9 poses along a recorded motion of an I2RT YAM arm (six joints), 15 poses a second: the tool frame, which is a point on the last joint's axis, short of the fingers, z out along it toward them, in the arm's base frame.
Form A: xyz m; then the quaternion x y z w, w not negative.
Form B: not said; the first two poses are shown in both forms.
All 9 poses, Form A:
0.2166 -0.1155 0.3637 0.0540 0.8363 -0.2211 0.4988
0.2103 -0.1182 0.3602 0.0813 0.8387 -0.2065 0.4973
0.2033 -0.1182 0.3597 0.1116 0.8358 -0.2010 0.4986
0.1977 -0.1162 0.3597 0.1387 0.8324 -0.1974 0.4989
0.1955 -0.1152 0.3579 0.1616 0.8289 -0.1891 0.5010
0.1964 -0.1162 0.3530 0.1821 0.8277 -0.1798 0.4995
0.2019 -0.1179 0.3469 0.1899 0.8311 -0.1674 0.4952
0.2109 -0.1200 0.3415 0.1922 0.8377 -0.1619 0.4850
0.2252 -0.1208 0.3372 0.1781 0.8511 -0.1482 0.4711
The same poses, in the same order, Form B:
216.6 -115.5 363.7 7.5 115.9 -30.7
210.3 -118.2 360.2 11.3 116.4 -28.6
203.3 -118.2 359.7 15.5 115.9 -27.9
197.7 -116.2 359.7 19.2 115.4 -27.4
195.5 -115.2 357.9 22.4 114.8 -26.2
196.4 -116.2 353.0 25.2 114.7 -24.9
201.9 -117.9 346.9 26.4 115.4 -23.2
210.9 -120.0 341.5 26.8 116.8 -22.6
225.2 -120.8 337.2 25.0 119.4 -20.8

